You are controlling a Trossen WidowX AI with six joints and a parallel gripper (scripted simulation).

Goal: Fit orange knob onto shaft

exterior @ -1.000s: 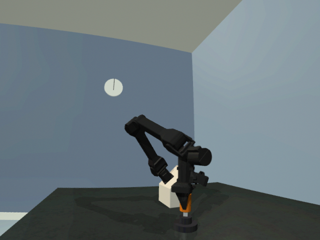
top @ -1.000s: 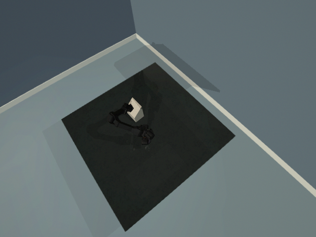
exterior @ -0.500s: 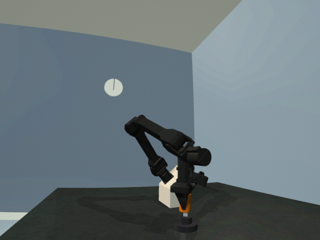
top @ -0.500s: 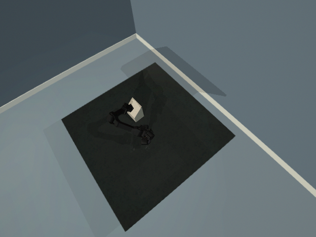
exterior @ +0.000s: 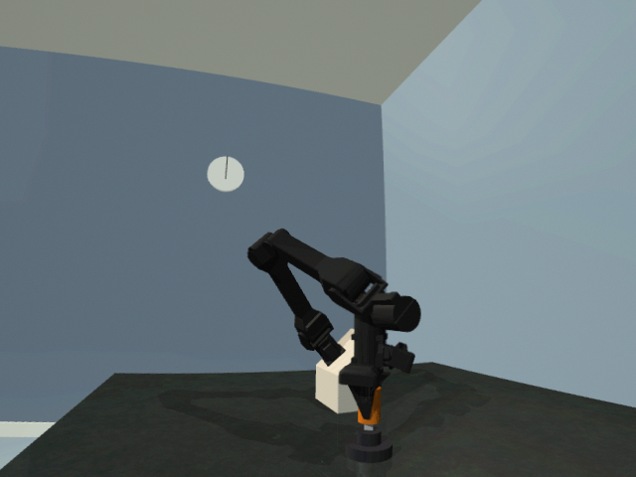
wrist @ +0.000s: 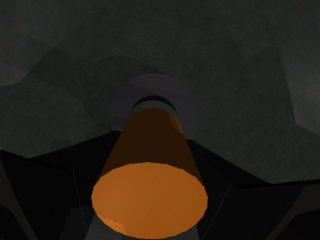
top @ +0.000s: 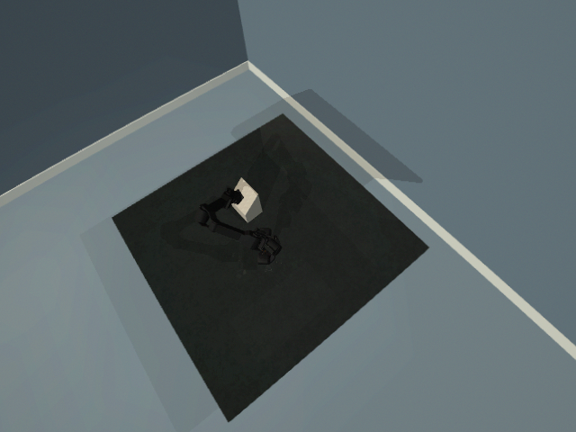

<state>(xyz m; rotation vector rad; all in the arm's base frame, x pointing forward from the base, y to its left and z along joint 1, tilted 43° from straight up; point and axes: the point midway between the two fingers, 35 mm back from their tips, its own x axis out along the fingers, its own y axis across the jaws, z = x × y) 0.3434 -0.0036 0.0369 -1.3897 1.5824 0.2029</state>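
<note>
The orange knob is 3 cm above my gripper tip. Round my gripper tip: round black pedestal 4 cm below.
</note>
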